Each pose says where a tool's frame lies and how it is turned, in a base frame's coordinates. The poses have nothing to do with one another.
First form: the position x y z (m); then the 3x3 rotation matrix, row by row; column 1 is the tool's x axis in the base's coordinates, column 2 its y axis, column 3 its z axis. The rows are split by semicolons.
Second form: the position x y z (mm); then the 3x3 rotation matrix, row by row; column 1 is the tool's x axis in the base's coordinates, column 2 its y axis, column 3 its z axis. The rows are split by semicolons. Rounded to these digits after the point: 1 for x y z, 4 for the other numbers.
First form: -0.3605 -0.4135 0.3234; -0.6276 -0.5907 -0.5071; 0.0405 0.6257 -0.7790; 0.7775 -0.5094 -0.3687
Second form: -360.5 -413.5 323.4; -0.6276 -0.5907 -0.5071; 0.0405 0.6257 -0.7790; 0.7775 -0.5094 -0.3687
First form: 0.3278 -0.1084 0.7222; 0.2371 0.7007 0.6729; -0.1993 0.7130 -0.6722; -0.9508 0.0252 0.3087
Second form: 327.8 -108.4 722.2; 0.2371 0.7007 0.6729; -0.1993 0.7130 -0.6722; -0.9508 0.0252 0.3087
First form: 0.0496 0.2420 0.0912; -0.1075 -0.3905 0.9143; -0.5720 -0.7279 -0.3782; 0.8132 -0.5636 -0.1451
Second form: 49.6 242.0 91.2; -0.1075 -0.3905 0.9143; -0.5720 -0.7279 -0.3782; 0.8132 -0.5636 -0.1451
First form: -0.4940 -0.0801 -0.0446; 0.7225 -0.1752 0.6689; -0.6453 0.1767 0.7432; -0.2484 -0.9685 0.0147
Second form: -494.0 -80.1 -44.6; 0.7225 -0.1752 0.6689; -0.6453 0.1767 0.7432; -0.2484 -0.9685 0.0147
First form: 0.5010 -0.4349 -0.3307; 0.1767 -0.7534 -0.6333; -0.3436 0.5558 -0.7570; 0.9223 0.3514 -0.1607
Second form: 501.0 -434.9 -330.7; 0.1767 -0.7534 -0.6333; -0.3436 0.5558 -0.7570; 0.9223 0.3514 -0.1607
